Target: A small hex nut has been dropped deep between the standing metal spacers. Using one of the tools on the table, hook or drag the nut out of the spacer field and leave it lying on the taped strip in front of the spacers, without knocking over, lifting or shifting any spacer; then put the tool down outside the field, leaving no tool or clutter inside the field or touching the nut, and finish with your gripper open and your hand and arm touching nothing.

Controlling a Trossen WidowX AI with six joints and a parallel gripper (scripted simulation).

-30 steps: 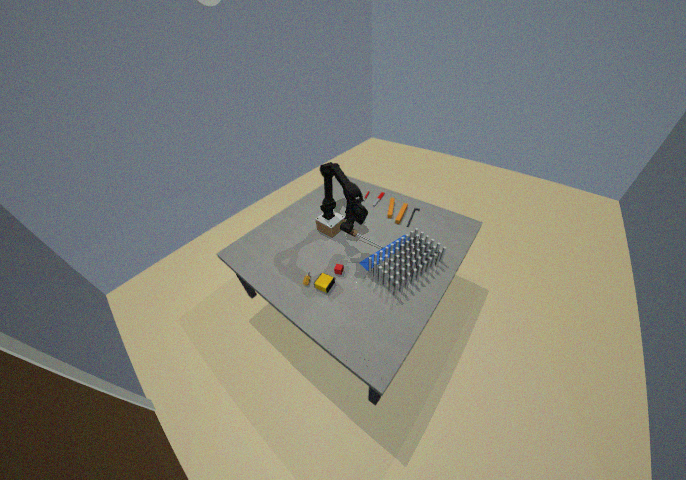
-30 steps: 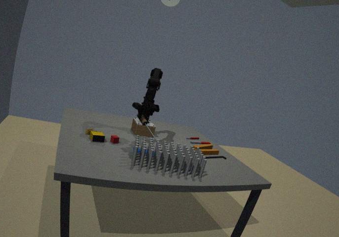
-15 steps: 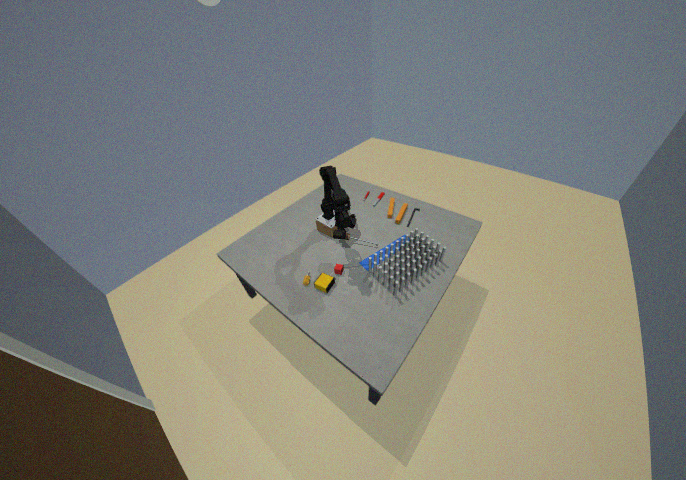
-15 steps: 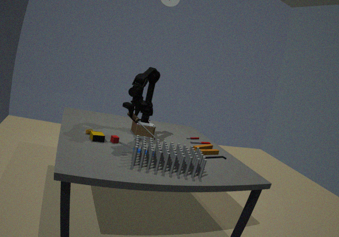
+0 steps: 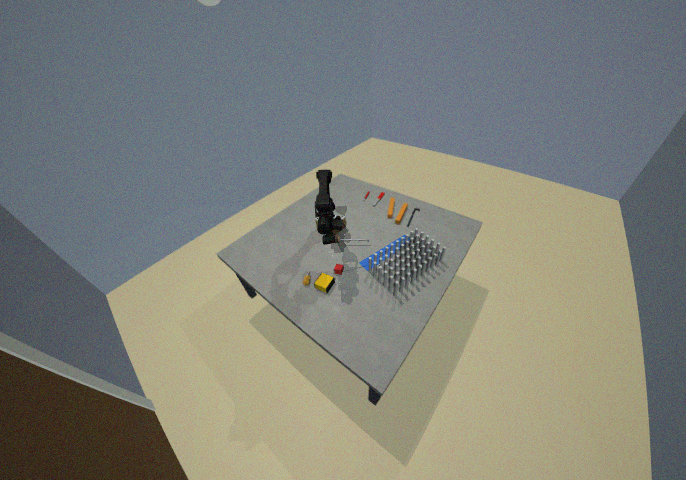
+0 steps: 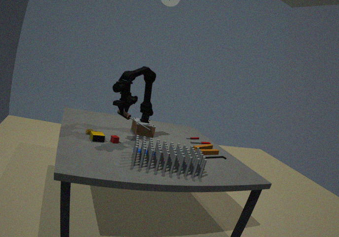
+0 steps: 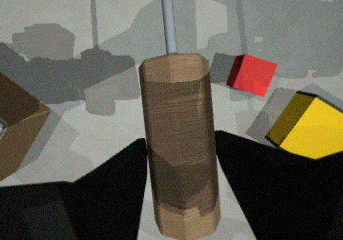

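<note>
My gripper tip is now 70 mm short of the metal-shafted tool, 80 mm to the right of it and 20 mm above it. Round my gripper tip: red cube: 80 mm ahead, 40 mm to the right, 150 mm below; then yellow-handled tool: 10 mm behind, 210 mm to the right, 160 mm below; then yellow block: 90 mm ahead, 160 mm to the right, 150 mm below.
</note>
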